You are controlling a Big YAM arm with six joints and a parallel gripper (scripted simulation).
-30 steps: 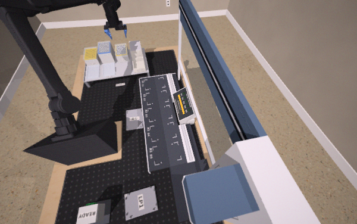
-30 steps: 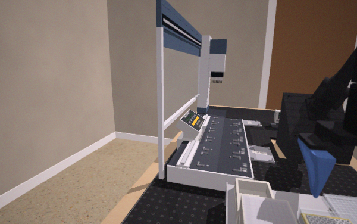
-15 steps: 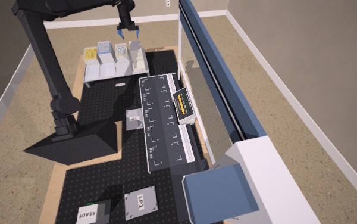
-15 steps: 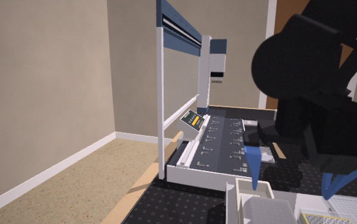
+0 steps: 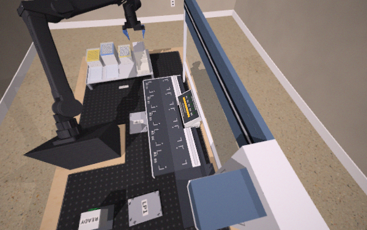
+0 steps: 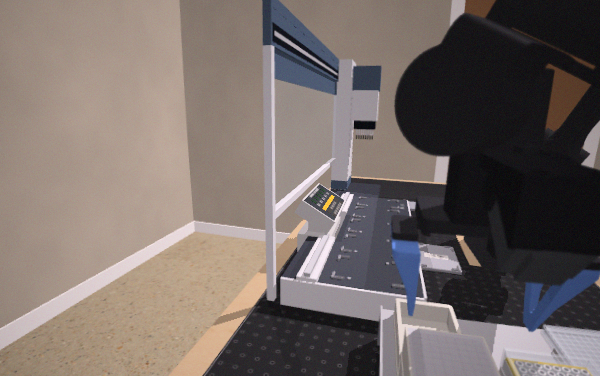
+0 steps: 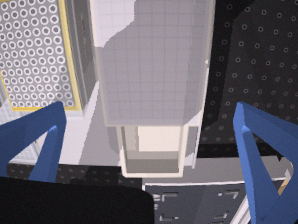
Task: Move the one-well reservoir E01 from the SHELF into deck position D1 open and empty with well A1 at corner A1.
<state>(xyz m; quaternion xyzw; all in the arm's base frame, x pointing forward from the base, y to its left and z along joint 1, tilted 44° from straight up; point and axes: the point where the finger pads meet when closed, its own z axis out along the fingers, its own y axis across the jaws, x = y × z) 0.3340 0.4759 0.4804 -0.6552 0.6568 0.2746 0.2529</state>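
The white block is 90 mm below my hand. Also, from my hand: shelf: 160 mm behind, 150 mm below, 70 mm to the right; then pipetting head: 1050 mm to the right, 180 mm above, 140 mm ahead.
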